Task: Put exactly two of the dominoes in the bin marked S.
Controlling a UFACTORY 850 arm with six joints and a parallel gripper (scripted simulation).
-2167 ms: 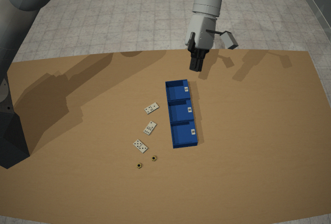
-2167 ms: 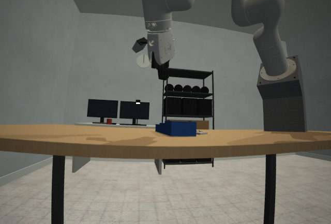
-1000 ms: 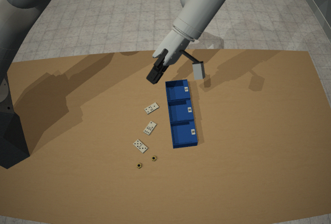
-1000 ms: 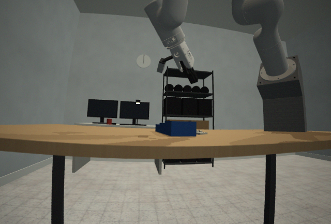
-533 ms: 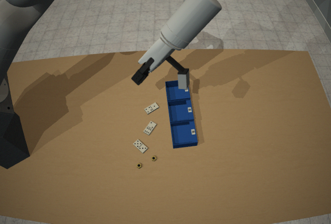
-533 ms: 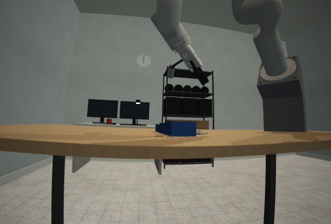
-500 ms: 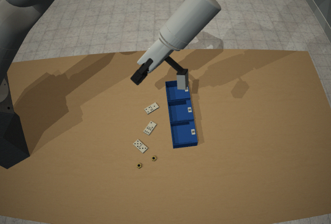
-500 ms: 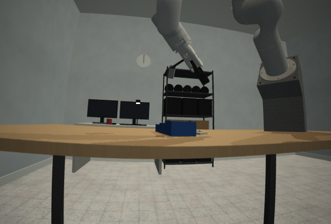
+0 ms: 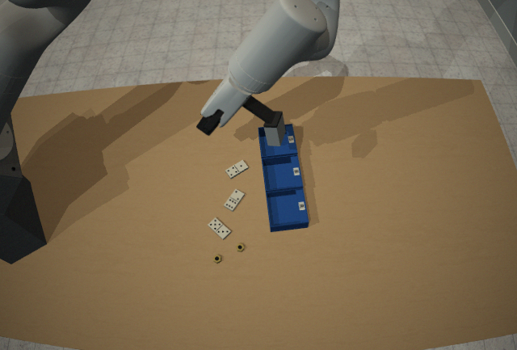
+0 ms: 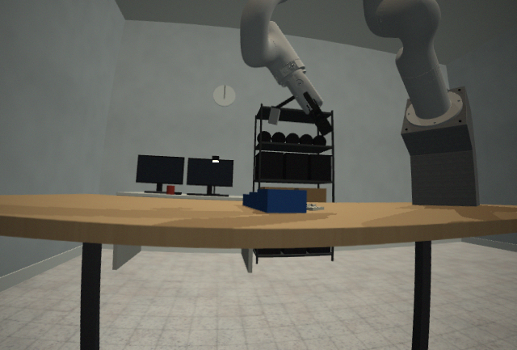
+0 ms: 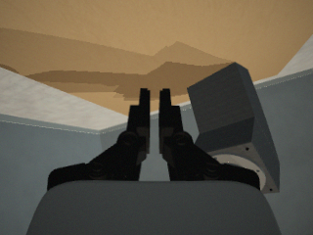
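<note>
Right now my hand is 19 cm above the blue bin strip, 14 cm short of it and 4 cm to the right of it.
</note>
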